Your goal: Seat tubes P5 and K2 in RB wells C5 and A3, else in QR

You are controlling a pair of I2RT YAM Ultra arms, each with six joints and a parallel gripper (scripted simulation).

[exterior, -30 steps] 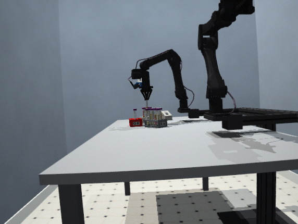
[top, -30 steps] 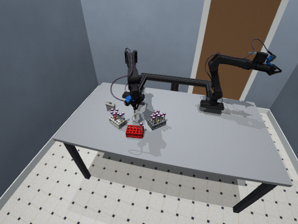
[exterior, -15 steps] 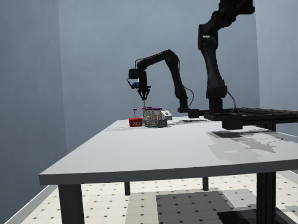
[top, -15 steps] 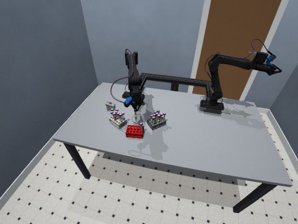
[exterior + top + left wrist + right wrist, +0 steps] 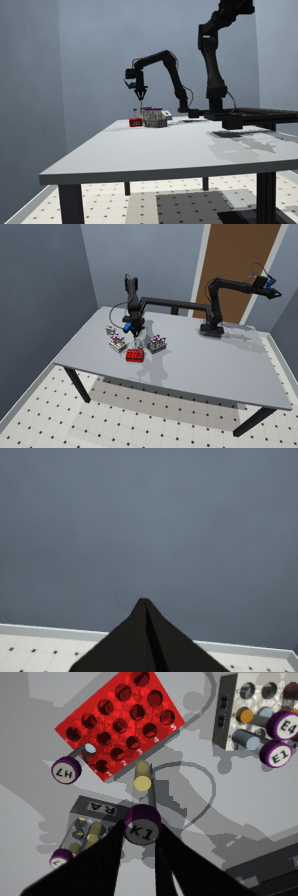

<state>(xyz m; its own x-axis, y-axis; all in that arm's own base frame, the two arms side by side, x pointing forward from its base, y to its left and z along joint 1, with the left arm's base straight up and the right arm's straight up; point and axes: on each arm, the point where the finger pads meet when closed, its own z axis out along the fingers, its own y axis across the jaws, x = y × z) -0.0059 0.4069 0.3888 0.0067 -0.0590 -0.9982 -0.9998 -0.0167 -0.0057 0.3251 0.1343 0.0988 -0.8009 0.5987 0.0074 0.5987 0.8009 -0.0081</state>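
Observation:
Now: the red rack QR 5 cm ahead of my right hand and 17 cm below it. From my right hand the other things lie so: grey rack RA 9 cm behind, 15 cm to the left, 17 cm below; then pale box 22 cm behind, 31 cm to the right, 15 cm below; then white rack RB 4 cm behind, 17 cm to the right, 17 cm below.

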